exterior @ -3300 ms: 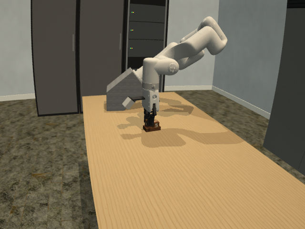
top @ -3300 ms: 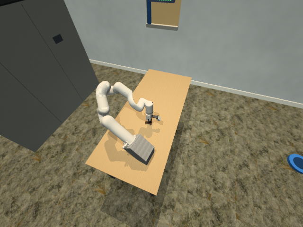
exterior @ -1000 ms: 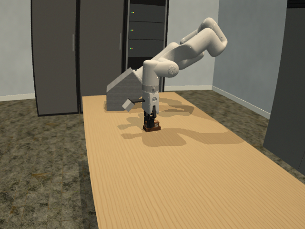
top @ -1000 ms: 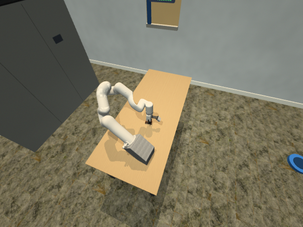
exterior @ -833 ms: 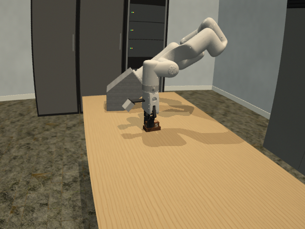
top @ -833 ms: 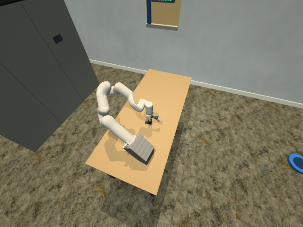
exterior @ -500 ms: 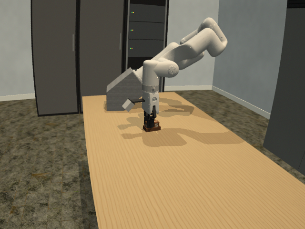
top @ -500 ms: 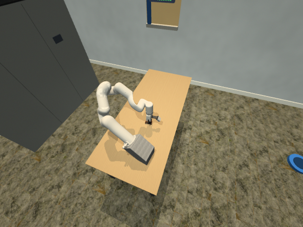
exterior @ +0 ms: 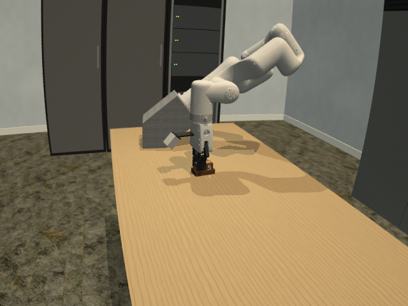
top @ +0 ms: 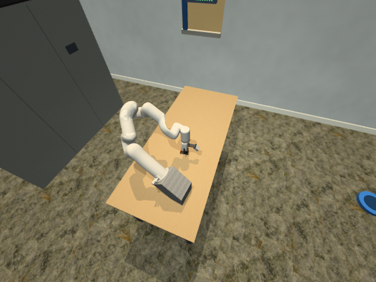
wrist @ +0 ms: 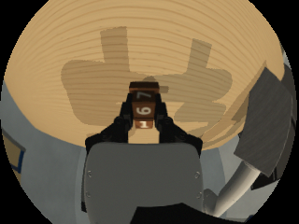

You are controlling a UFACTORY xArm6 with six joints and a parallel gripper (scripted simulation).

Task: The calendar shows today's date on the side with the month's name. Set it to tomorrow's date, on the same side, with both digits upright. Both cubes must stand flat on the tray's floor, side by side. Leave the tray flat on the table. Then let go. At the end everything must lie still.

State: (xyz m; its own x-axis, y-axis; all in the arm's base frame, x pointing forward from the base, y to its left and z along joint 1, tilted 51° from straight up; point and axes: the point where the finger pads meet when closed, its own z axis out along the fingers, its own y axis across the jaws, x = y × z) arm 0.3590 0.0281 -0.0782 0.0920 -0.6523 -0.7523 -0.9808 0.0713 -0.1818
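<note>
My gripper is now 2 cm to the right of the brown calendar tray and 3 cm above it.
</note>
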